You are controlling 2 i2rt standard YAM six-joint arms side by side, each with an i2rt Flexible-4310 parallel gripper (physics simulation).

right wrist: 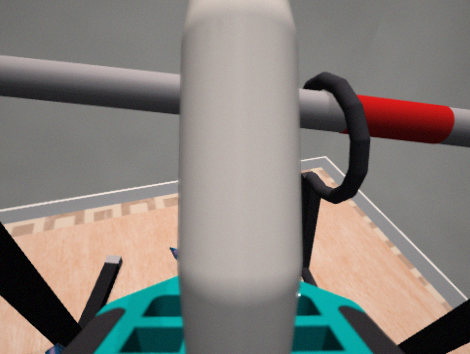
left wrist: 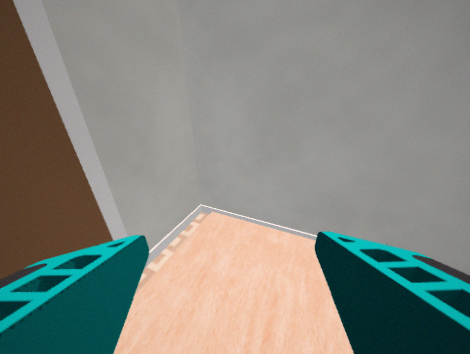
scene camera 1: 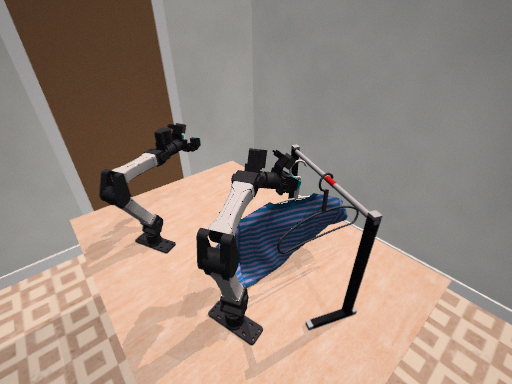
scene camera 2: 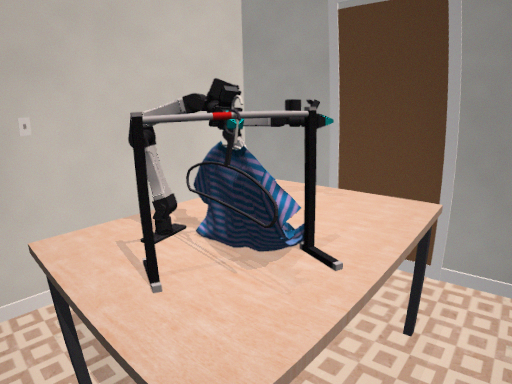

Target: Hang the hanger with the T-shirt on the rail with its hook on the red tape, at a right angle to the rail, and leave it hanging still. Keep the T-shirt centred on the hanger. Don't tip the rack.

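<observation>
My right gripper (scene camera 1: 297, 184) (scene camera 2: 235, 123) (right wrist: 231, 276) is shut on the white hanger's neck. The white hanger (scene camera 2: 239, 103) (right wrist: 240, 150) is upright on the arms' side of the rail (scene camera 1: 352, 199) (scene camera 2: 275, 115) (right wrist: 90, 80), its hook top slightly above the rail and not over it. The red tape (scene camera 1: 330, 180) (scene camera 2: 222, 115) (right wrist: 405, 119) lies to the hook's right in the right wrist view. The striped T-shirt (scene camera 1: 260, 230) (scene camera 2: 235, 236) hangs from the hanger, turned obliquely; its centring is unclear. My left gripper (scene camera 1: 192, 140) (scene camera 2: 327, 120) (left wrist: 232, 241) is open and empty, away from the rack.
A black hanger (scene camera 1: 325, 201) (scene camera 2: 229, 156) (right wrist: 359, 140) hangs on the rail right beside the red tape, its loop in front of the T-shirt in scene camera 2. The rack's black posts (scene camera 1: 361, 267) (scene camera 2: 310, 185) stand upright on the table (scene camera 1: 175, 295) (scene camera 2: 200, 320).
</observation>
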